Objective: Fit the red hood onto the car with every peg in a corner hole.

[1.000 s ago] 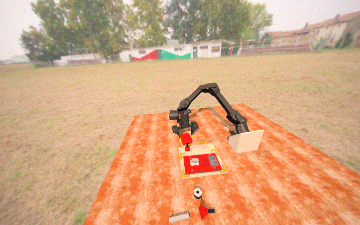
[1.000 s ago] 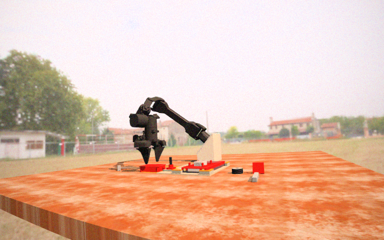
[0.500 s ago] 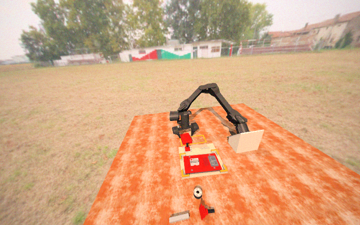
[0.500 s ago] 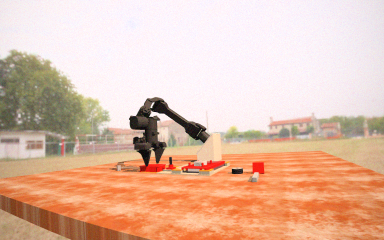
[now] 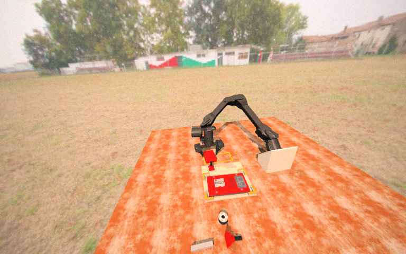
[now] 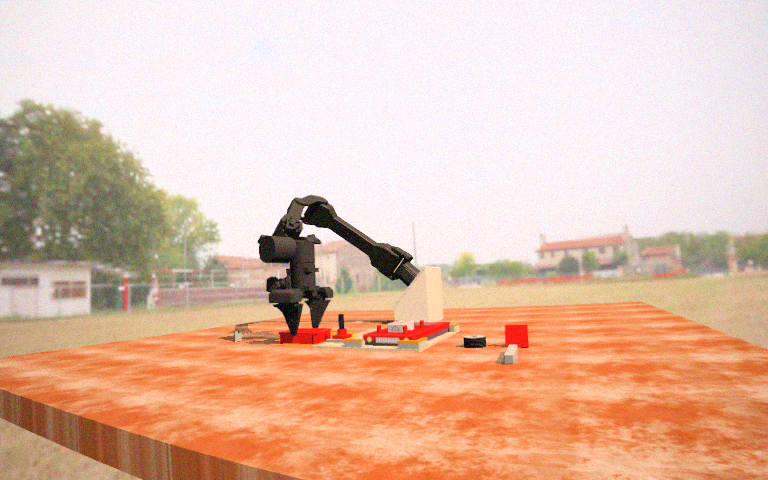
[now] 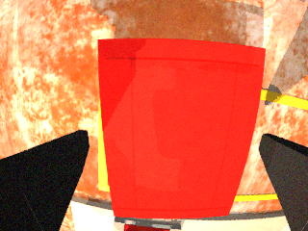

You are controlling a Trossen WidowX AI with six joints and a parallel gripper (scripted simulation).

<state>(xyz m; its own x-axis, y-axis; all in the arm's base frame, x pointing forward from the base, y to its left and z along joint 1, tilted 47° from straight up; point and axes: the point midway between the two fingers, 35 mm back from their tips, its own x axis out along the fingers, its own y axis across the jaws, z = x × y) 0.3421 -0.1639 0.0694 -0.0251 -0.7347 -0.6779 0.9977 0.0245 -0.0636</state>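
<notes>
Now: the red hood right at my gripper tip. Also, from my gripper tip: grey bar (450 mm to the left, 130 mm ahead, 10 mm below); black-and-white wheel (380 mm to the left, 30 mm ahead, 10 mm below).
</notes>
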